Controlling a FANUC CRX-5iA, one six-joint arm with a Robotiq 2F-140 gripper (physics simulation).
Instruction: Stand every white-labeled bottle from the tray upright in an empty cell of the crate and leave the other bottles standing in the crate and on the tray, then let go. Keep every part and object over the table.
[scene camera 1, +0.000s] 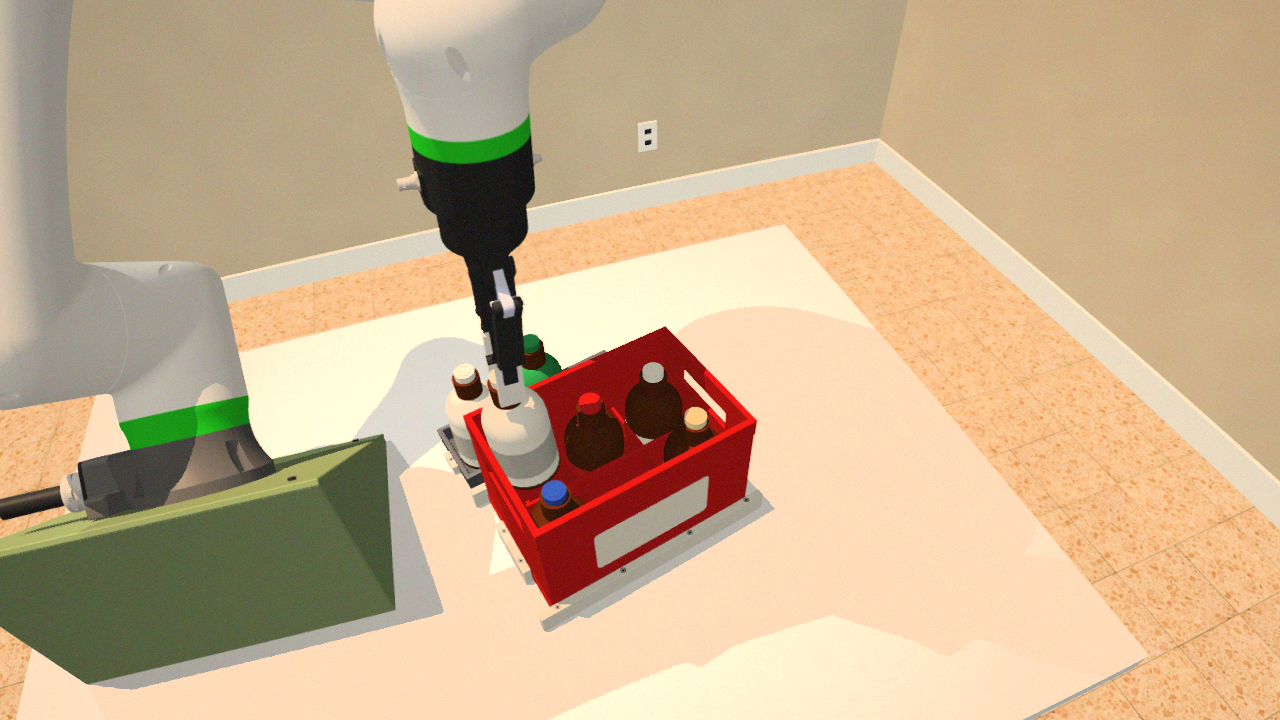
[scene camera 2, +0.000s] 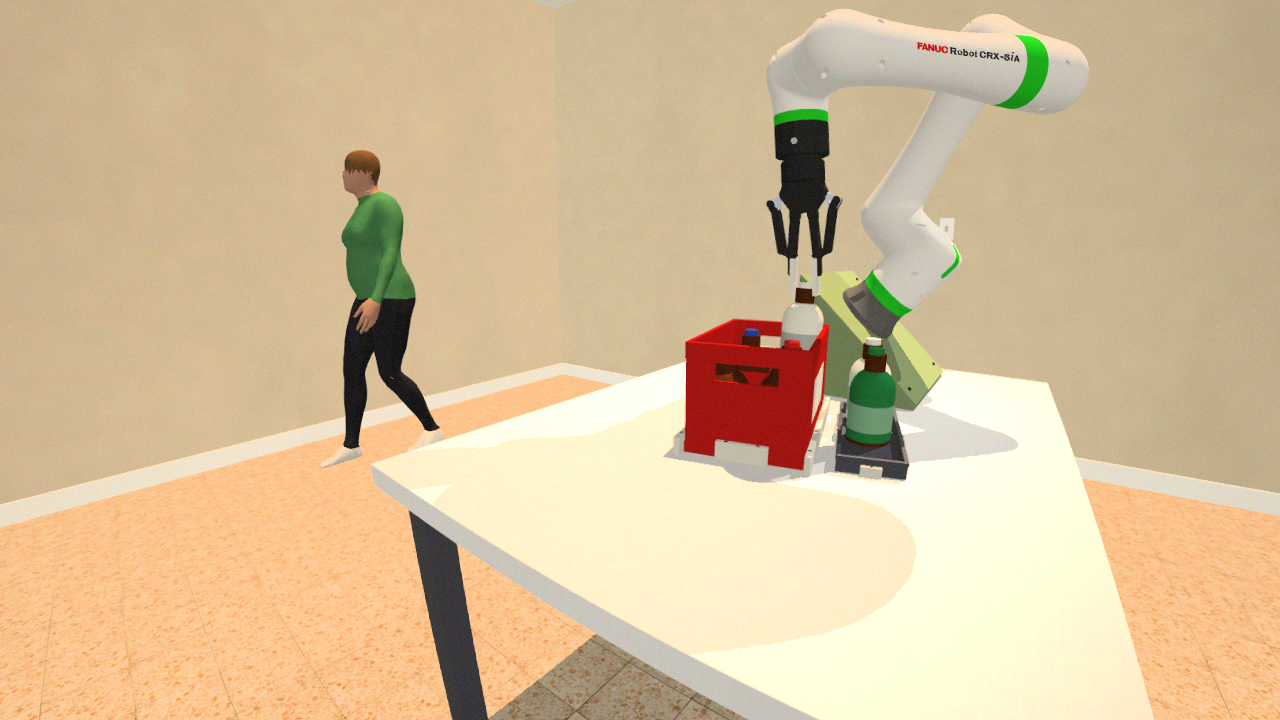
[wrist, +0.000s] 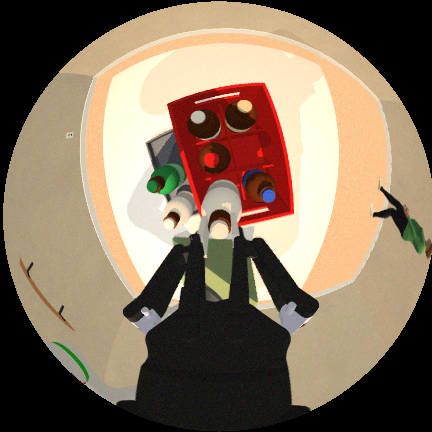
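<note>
The gripper (scene camera 1: 507, 387) is visible, and so is a white bottle (scene camera 1: 469, 393). There's a green bottle (scene camera 2: 872, 394), which the wrist view shows as well (wrist: 163, 179). You'd also see a blue-capped brown bottle (scene camera 1: 555, 499), and it's there in the wrist view (wrist: 260, 186) too. A cream bottle (scene camera 1: 695, 429) is there as well, and the wrist view (wrist: 239, 115) also has it.
</note>
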